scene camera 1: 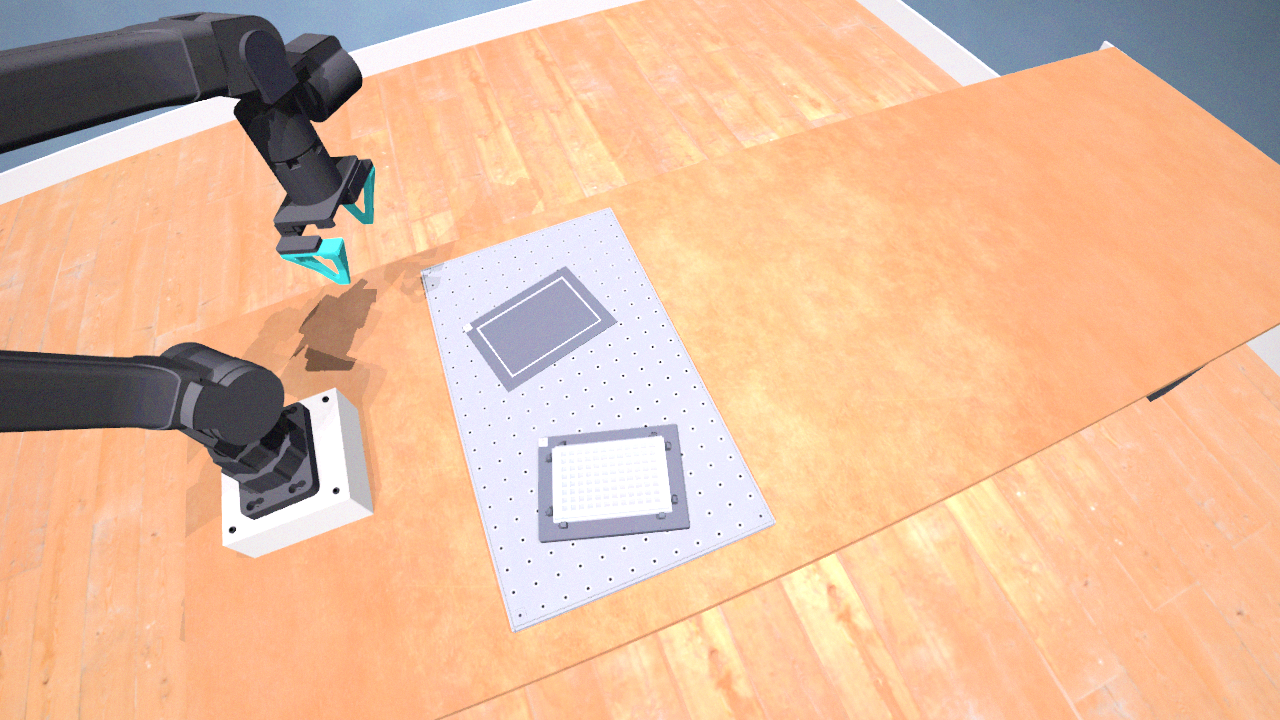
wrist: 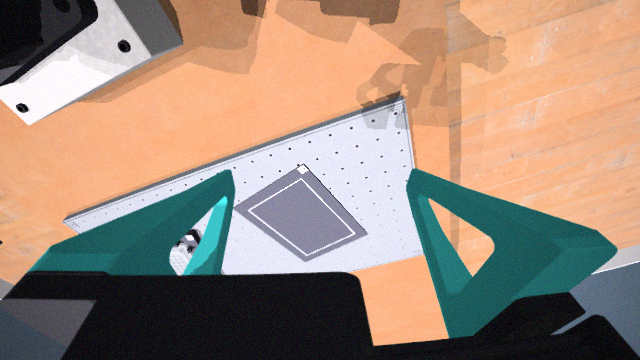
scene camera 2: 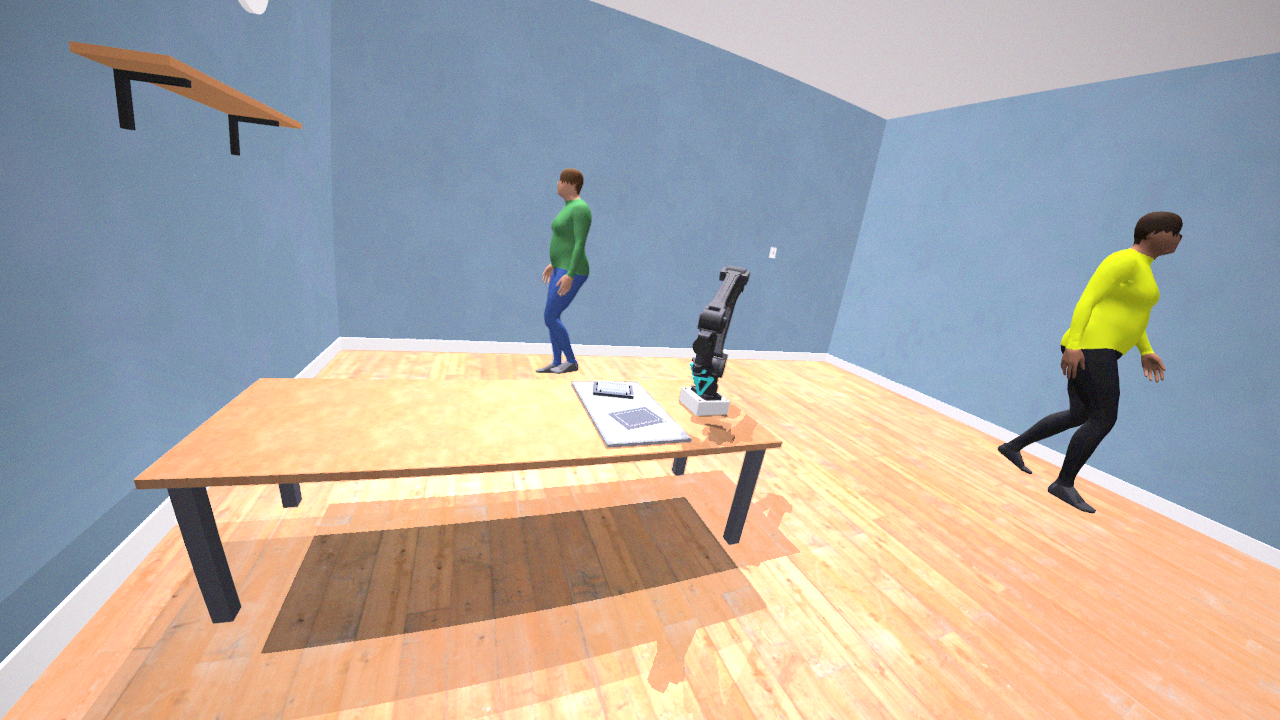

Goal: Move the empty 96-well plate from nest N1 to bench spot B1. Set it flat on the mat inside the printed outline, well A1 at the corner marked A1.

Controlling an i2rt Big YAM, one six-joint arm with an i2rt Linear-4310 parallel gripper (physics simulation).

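Places are measured from the arm's base along level axes (x down, y ahead, z right), in millimetres.
Where they show: gripper, fingertip midpoint: (scene camera 1: 357, 252) (wrist: 323, 178) (scene camera 2: 697, 389); arm's base, link origin: (scene camera 1: 280, 461) (scene camera 2: 705, 394).
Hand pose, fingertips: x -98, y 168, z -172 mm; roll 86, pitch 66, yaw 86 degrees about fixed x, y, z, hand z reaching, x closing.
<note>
Each offset is from my fingertips to the top centre of the thing. "spot": to the spot under its first point. Level surfaces: height alone.
The white 96-well plate {dx +118, dy +177, dz +336 mm} (scene camera 1: 611, 479) (scene camera 2: 613, 387) sits flat in the dark grey nest {spot: dx +132, dy +94, dz +358 mm} (scene camera 1: 547, 528) at the near end of the perforated board in the first scene view. In the wrist view, a small part of the plate (wrist: 178, 262) shows through the left finger's opening. The grey mat {dx +142 mm} (scene camera 1: 541, 327) (scene camera 2: 636, 417) (wrist: 302, 217) with its white printed outline lies on the board, a small white mark at one corner. My gripper (scene camera 1: 359, 253) (wrist: 323, 178) is open and empty. It hangs above the table, beside the board and well away from the plate; its teal fingers stand wide apart.
The perforated board {dx +143, dy +182, dz +184 mm} (scene camera 1: 590, 407) (scene camera 2: 648, 436) (wrist: 280, 160) lies on the wooden table {dx +157 mm} (scene camera 1: 895, 268) (scene camera 2: 402, 429). The arm's white base block (scene camera 1: 358, 474) (scene camera 2: 705, 406) (wrist: 85, 75) stands beside it. Two people (scene camera 2: 569, 241) (scene camera 2: 1114, 304) stand away from the table. A wall shelf (scene camera 2: 170, 67) is at the upper left.
</note>
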